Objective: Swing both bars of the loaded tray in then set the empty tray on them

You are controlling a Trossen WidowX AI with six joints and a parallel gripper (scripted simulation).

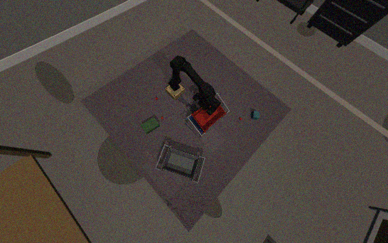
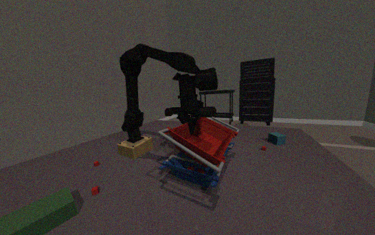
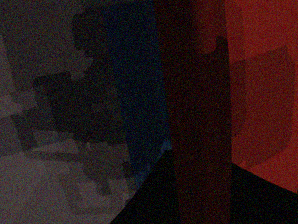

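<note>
Right now my gripper tip is 70 mm short of the red tray, 10 mm to the right of it and 10 mm below it. Round my gripper tip: teal block: 290 mm ahead, 370 mm to the left, 100 mm below; then green block: 170 mm behind, 390 mm to the right, 100 mm below.
</note>
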